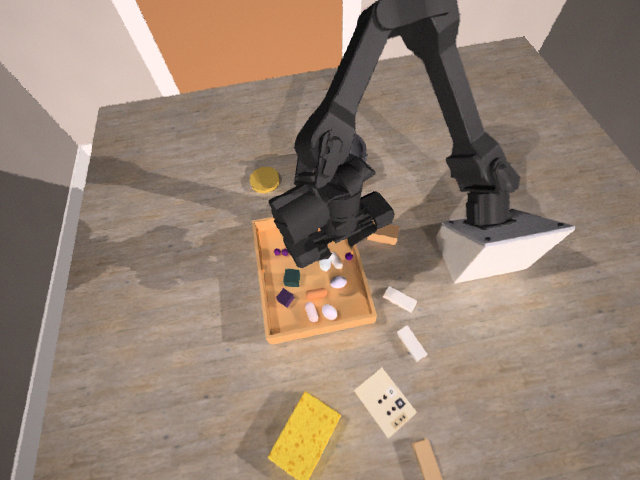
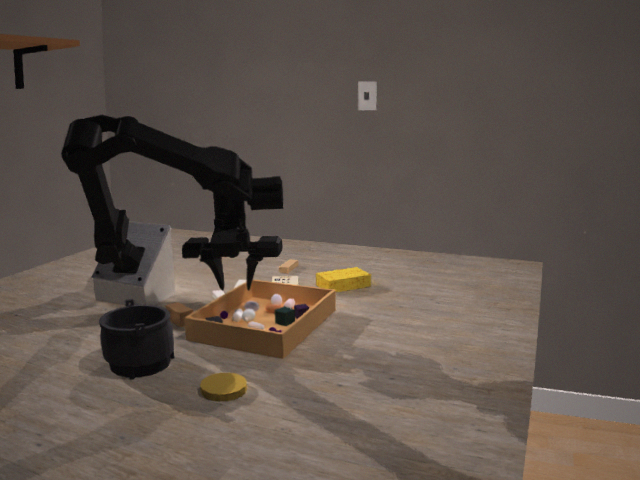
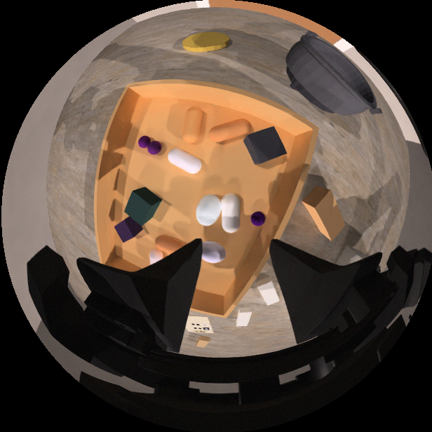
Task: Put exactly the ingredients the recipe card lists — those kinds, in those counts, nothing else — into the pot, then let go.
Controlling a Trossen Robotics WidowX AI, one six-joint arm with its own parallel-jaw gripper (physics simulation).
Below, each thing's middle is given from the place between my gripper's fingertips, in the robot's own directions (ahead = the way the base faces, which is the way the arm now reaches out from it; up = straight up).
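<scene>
Orange tray [image 1: 354,305]: 60 mm ahead of my hand, 40 mm below it. Also from my hand: black cube [image 3: 263,145], 80 mm to the right, 10 mm behind, 50 mm below; dark green cube [image 3: 142,203], 10 mm to the left, 100 mm ahead, 50 mm below; dark pot [image 2: 137,340], 70 mm behind, 230 mm to the right, 20 mm below.
</scene>
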